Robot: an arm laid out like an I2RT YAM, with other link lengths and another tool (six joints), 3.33 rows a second.
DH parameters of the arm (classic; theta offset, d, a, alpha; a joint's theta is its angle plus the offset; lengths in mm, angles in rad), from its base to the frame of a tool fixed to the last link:
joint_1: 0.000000 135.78 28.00 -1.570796
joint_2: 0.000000 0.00 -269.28 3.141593
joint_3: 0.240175 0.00 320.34 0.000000
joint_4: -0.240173 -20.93 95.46 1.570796
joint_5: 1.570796 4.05 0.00 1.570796
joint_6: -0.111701 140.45 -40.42 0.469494
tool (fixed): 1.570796 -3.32 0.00 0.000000
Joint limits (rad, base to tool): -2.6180..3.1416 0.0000..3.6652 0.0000..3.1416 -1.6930..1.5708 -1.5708..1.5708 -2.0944..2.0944
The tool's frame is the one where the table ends.
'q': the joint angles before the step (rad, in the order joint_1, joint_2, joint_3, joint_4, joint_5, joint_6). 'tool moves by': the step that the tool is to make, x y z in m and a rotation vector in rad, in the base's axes. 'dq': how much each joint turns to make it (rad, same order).
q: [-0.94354, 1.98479, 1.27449, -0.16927, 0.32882, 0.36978]
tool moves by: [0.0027, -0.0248, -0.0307, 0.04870, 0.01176, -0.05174]
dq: [-0.01871, 0.14258, 0.12522, -0.04207, 0.00560, 0.03967]
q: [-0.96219, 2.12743, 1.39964, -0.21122, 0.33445, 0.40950]
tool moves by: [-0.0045, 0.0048, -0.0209, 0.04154, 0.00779, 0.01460]
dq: [-0.00832, 0.02916, -0.01086, 0.00435, -0.02726, -0.00930]
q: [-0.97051, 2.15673, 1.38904, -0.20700, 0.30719, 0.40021]
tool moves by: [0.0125, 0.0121, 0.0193, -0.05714, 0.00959, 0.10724]
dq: [0.02384, -0.06236, -0.05187, 0.05897, -0.01636, -0.09558]
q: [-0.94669, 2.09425, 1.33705, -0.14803, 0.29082, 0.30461]
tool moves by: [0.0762, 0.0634, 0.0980, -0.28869, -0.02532, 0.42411]
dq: [0.14494, -0.21778, -0.11592, 0.21491, -0.09407, -0.32019]
